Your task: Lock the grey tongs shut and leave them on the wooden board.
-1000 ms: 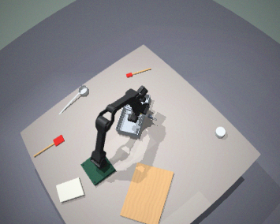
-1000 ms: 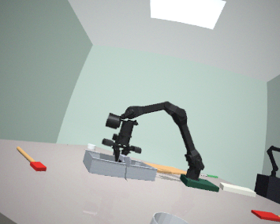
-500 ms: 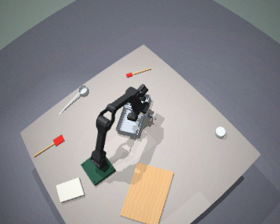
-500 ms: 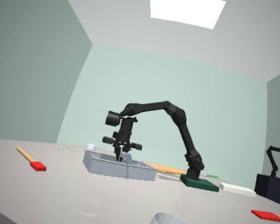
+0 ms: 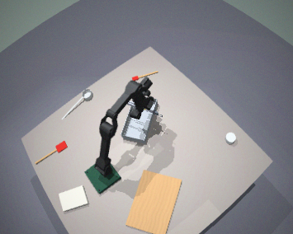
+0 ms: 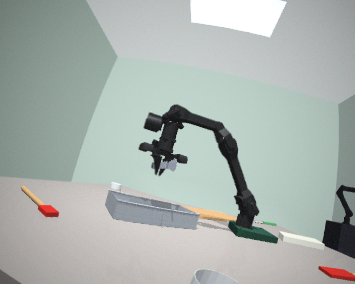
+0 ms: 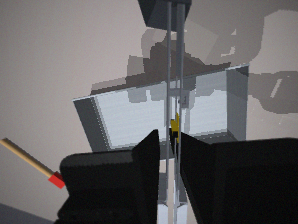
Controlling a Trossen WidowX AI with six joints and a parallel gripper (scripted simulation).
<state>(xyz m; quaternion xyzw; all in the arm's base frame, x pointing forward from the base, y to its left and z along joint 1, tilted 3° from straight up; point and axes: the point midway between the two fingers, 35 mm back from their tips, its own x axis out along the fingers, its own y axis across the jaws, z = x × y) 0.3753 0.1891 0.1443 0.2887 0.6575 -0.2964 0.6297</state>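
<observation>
My gripper tip is now 20 cm past the wooden board, 50 cm to the left of it and 15 cm above it. Round my gripper tip: white block: 65 cm behind, 25 cm to the right, 14 cm below; roasting tin: 2 cm behind, 2 cm to the left, 13 cm below.
</observation>
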